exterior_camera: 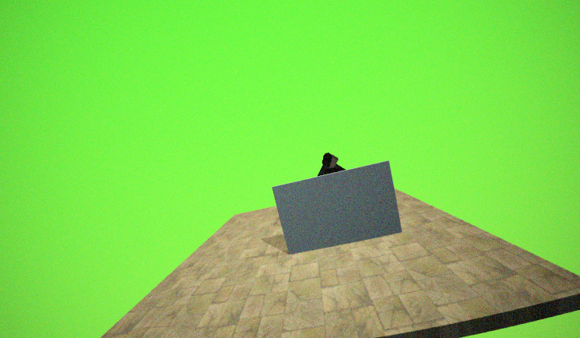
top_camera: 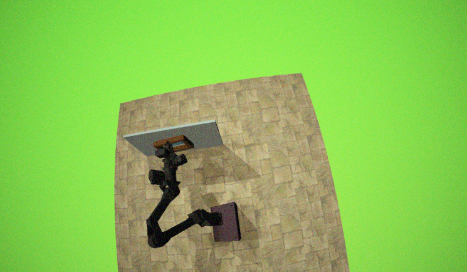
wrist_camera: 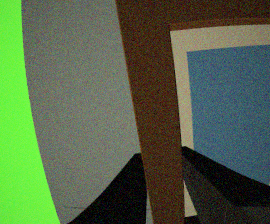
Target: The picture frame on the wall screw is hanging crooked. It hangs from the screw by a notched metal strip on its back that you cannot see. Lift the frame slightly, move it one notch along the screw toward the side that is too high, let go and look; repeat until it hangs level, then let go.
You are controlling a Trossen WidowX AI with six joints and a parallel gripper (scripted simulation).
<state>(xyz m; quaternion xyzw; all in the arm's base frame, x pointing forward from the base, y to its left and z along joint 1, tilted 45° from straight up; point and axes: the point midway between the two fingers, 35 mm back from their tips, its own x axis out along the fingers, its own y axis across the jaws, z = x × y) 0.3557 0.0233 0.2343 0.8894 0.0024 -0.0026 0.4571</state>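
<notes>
Right now my gripper tip is 50 mm above the picture frame, 10 mm to the left of it and 10 mm short of it. The rest, counted from my gripper tip: wall panel (60 mm below, 20 mm ahead, 10 mm to the right).
</notes>
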